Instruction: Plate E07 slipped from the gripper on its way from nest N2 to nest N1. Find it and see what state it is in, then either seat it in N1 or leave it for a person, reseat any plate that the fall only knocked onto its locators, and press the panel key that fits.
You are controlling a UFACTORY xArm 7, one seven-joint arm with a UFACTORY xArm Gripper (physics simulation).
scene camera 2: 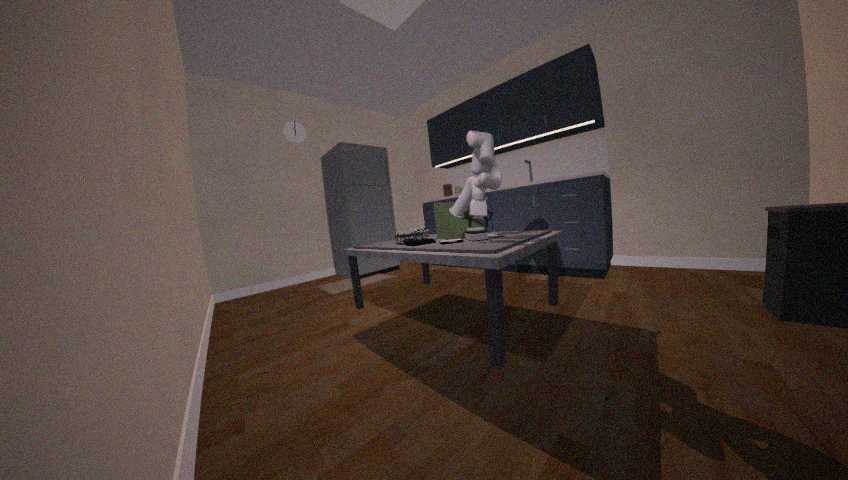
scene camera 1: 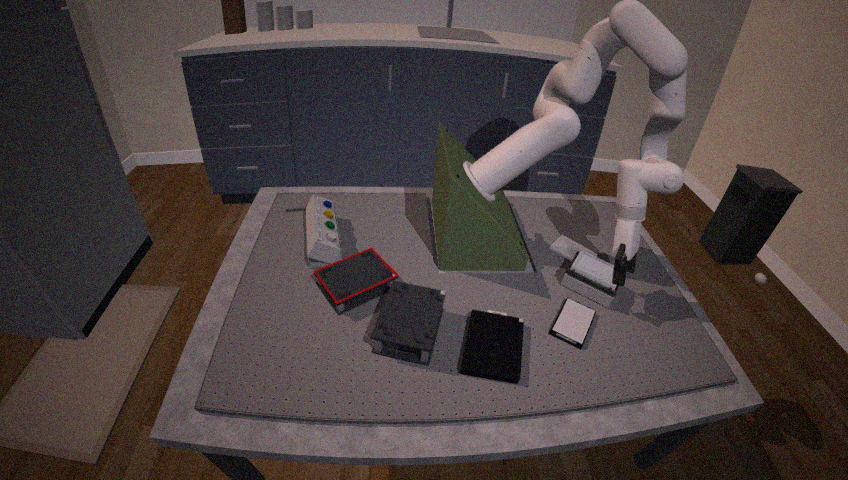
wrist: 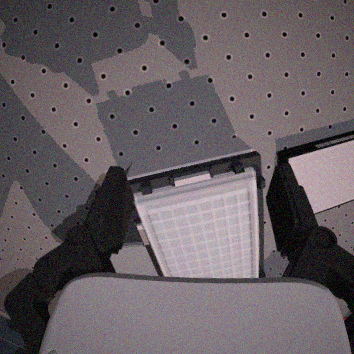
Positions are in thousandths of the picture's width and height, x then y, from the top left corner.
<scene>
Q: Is my gripper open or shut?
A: Open.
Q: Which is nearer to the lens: the white-topped plate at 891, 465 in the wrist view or the white well plate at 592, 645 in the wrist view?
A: The white well plate.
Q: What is my gripper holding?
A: Nothing.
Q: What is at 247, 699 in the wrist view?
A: My gripper.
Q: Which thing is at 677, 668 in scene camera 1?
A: A white-topped plate.
</scene>
